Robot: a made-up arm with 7 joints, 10 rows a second.
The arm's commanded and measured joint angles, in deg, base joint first. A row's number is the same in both.
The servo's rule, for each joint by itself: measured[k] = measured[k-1] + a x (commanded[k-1-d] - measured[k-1]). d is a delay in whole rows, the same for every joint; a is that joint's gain. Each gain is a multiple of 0.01, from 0.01 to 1. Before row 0 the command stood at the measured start. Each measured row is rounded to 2 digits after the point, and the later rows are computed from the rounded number. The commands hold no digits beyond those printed.
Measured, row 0:
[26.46, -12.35, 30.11, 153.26, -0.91, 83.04, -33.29]
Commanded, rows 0 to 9:
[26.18, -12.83, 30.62, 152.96, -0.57, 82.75, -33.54]
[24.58, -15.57, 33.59, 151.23, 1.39, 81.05, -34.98]
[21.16, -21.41, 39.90, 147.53, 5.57, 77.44, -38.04]
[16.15, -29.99, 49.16, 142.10, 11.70, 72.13, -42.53]
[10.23, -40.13, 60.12, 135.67, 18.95, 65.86, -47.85]
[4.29, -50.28, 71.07, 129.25, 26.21, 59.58, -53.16]
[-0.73, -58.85, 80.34, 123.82, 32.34, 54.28, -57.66]
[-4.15, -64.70, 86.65, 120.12, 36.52, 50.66, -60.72]
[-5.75, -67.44, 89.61, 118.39, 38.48, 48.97, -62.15]
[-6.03, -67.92, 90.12, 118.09, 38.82, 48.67, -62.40]
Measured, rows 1 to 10:
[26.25, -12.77, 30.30, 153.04, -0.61, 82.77, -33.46]
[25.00, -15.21, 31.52, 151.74, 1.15, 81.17, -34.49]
[22.12, -20.60, 34.62, 148.71, 5.04, 77.70, -36.90]
[17.64, -28.77, 40.00, 143.95, 10.90, 72.52, -40.73]
[12.08, -38.65, 47.44, 137.99, 17.98, 66.33, -45.57]
[6.24, -48.77, 56.18, 131.70, 25.22, 60.05, -50.73]
[1.01, -57.54, 65.12, 126.03, 31.49, 54.68, -55.44]
[-2.86, -63.77, 73.09, 121.77, 35.92, 50.94, -59.03]
[-5.03, -66.96, 79.20, 119.34, 38.17, 49.11, -61.15]
[-5.78, -67.80, 83.24, 118.44, 38.74, 48.70, -62.00]
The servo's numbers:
d 0
a 0.75 0.87 0.37 0.72 0.88 0.93 0.68

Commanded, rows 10 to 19:
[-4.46, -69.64, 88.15, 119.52, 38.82, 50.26, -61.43]
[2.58, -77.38, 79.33, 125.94, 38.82, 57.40, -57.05]
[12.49, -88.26, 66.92, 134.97, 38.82, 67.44, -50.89]
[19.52, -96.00, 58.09, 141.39, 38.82, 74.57, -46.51]
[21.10, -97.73, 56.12, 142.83, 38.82, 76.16, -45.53]
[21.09, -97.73, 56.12, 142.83, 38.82, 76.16, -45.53]
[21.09, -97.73, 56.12, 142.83, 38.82, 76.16, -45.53]
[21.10, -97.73, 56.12, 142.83, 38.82, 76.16, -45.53]
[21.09, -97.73, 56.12, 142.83, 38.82, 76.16, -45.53]
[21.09, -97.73, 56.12, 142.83, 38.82, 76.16, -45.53]
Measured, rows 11 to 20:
[-4.79, -69.40, 85.06, 119.22, 38.81, 50.15, -61.61]
[0.74, -76.34, 82.94, 124.06, 38.82, 56.89, -58.51]
[9.55, -86.71, 77.01, 131.92, 38.82, 66.70, -53.33]
[17.03, -94.79, 70.01, 138.74, 38.82, 74.02, -48.69]
[20.08, -97.35, 64.87, 141.68, 38.82, 76.01, -46.54]
[20.84, -97.68, 61.63, 142.51, 38.82, 76.15, -45.85]
[21.03, -97.72, 59.59, 142.74, 38.82, 76.16, -45.63]
[21.08, -97.73, 58.31, 142.80, 38.82, 76.16, -45.56]
[21.09, -97.73, 57.50, 142.82, 38.82, 76.16, -45.54]
[21.09, -97.73, 56.99, 142.83, 38.82, 76.16, -45.53]

